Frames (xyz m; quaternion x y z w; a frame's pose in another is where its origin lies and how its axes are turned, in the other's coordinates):
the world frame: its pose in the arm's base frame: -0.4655 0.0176 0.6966 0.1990 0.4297 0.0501 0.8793
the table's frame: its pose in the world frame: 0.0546 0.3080 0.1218 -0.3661 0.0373 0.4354 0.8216
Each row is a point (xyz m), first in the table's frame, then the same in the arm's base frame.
Working: the table's frame: its pose in the arm's base frame: -0.3113 0.2764 0.8447 0.0268 0.2809 0.5888 0.7575

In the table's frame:
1: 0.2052 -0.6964 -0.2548
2: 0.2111 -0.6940 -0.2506
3: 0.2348 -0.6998 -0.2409
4: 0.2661 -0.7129 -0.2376
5: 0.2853 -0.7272 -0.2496
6: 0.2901 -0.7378 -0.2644
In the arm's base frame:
1: 0.2134 0.1760 0.2910
2: 0.2141 0.1833 0.2931
3: 0.2272 0.2059 0.2898
4: 0.2448 0.2312 0.2753
5: 0.2548 0.2408 0.2524
6: 0.2580 0.2376 0.2341

